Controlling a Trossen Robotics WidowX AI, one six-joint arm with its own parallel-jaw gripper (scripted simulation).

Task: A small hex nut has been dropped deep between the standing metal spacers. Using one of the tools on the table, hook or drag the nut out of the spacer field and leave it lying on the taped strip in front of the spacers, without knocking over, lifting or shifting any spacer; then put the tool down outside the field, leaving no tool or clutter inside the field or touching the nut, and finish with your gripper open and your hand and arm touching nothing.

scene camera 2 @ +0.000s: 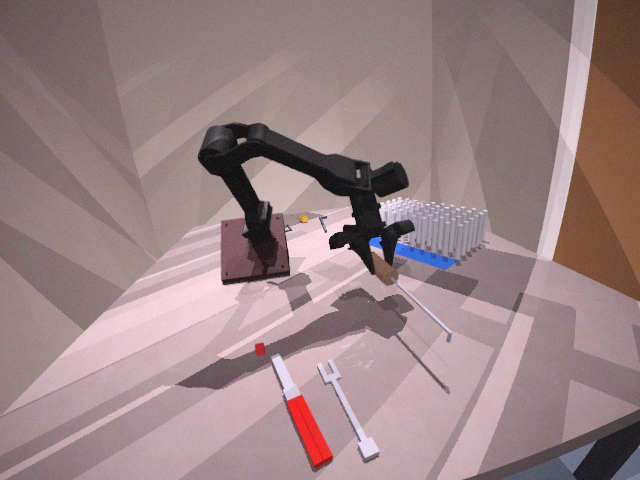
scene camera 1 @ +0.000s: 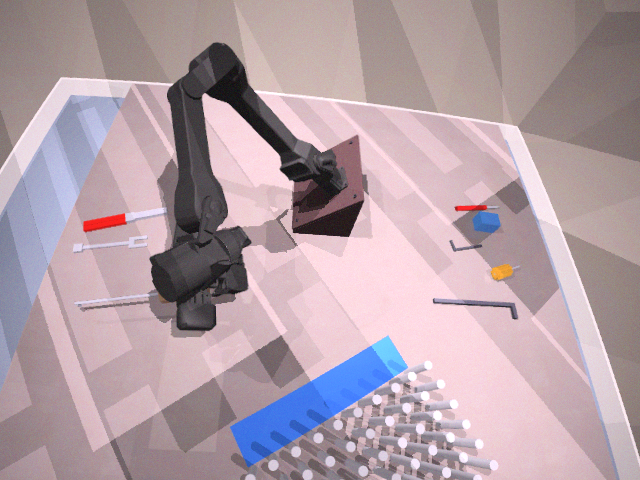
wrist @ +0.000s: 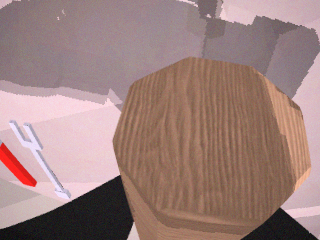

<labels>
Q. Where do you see a blue taped strip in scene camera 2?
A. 440,261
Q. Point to a white fork tool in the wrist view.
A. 34,144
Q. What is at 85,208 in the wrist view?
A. My gripper.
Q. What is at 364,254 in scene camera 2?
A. My gripper.
</labels>
